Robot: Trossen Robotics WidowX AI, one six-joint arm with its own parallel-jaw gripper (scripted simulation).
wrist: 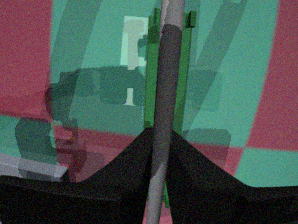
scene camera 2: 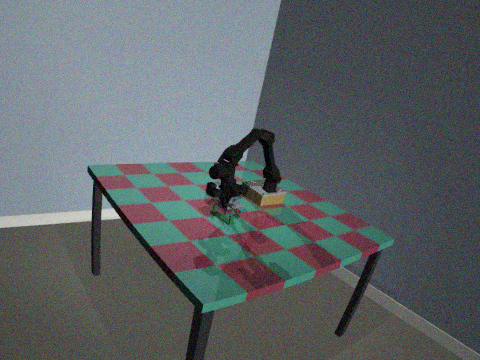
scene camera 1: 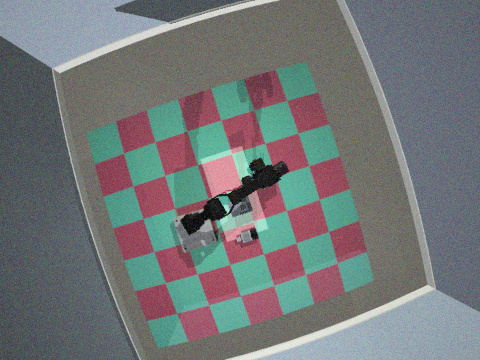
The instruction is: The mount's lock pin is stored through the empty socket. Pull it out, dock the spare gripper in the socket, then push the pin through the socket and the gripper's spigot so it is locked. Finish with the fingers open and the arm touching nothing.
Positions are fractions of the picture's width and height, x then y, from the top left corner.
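My gripper (wrist: 0.53, 0.60): carrying a lock pin.
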